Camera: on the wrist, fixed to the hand. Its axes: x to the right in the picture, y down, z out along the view.
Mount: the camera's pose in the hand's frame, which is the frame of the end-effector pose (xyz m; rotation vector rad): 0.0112 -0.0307 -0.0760 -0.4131 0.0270 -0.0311
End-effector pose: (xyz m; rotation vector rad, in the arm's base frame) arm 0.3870 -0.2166 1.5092 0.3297 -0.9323 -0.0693
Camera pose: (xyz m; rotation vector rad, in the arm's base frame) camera 0.4568 -0.2290 1.4667 -0.0378 -0.8626 -0.2810
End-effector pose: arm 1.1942 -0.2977 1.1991 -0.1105 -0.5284 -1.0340
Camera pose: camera 1.2006 -0.3476 1.1334 -0.4541 -0.2864 -1.1628
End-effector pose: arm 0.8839 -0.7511 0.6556 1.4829 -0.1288 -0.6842
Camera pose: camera 0.9191 -0.6888 0.6141 1.0983 0.0552 -0.6693
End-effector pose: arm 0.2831 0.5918 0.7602 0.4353 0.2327 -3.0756
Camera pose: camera 0.2917 0.6336 0.6893 0.4516 0.8592 -2.9343
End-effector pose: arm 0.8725 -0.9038 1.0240 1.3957 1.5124 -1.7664
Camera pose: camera 0.8738 -0.8220 1.0365 1.1936 1.7947 -1.3509
